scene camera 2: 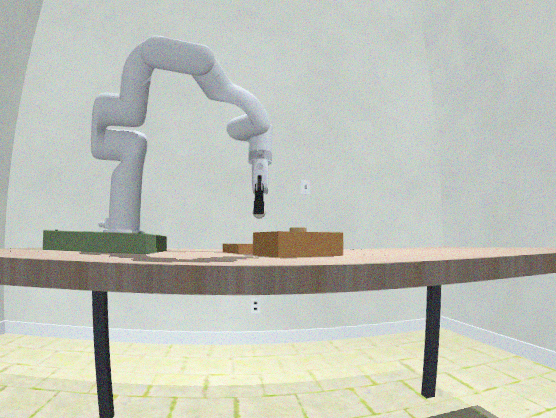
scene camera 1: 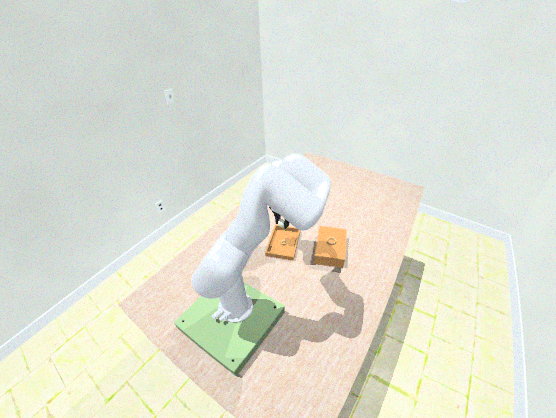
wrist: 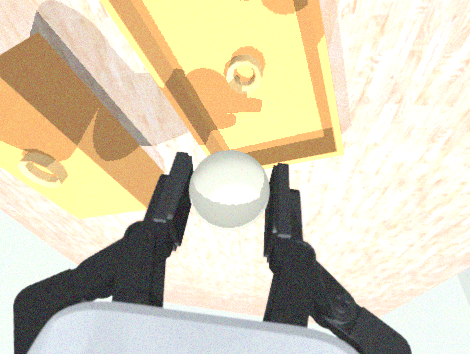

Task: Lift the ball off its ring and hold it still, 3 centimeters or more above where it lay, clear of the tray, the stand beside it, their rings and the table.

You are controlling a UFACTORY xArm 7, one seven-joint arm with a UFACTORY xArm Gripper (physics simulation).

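Frame: origin at the arm's base, x ahead, y left, z up, level; metres.
Seen in the pictures: gripper, fingertip midpoint: [scene camera 2: 258,215] [scene camera 1: 282,224] [wrist: 231,174]; arm's base at its link origin: [scene camera 2: 123,233] [scene camera 1: 236,307].
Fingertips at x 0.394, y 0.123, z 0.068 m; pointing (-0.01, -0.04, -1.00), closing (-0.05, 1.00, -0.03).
Note:
Offsets run from my fingertips to a thing's top centre. "spot": to the spot under its first point.
A pale grey-white ball @[dz +0.031, dx +0.001, dy +0.000 m] [wrist: 229,189] [scene camera 2: 258,216] is held between the black fingertips of my gripper [wrist: 231,174] [scene camera 2: 258,212]. The gripper is shut on it, well above the table and higher than the stand's top in the scene camera 2 view. In the scene camera 1 view the arm partly hides the gripper. The shallow orange tray @[dz -0.091, dx +0.000, dy -0.006 m] [scene camera 1: 280,257] [scene camera 2: 237,248] [wrist: 340,145] lies below, and its small ring @[spot: dz -0.115, dx +0.004, dy -0.002 m] [scene camera 1: 283,242] [wrist: 244,73] has no ball on it. The orange stand [scene camera 1: 330,257] [scene camera 2: 305,245] [wrist: 95,205] is beside the tray, with its own ring @[spot: dz -0.059, dx +0.110, dy -0.199 m] [scene camera 1: 331,241] [scene camera 2: 298,230] [wrist: 42,167] on top, also bare.
The green base plate [scene camera 1: 232,350] [scene camera 2: 100,242] carries the arm at the near end of the wooden table [scene camera 1: 380,210] [scene camera 2: 225,280]. The stand is taller than the tray, and a narrow gap separates them. Walls rise behind the table.

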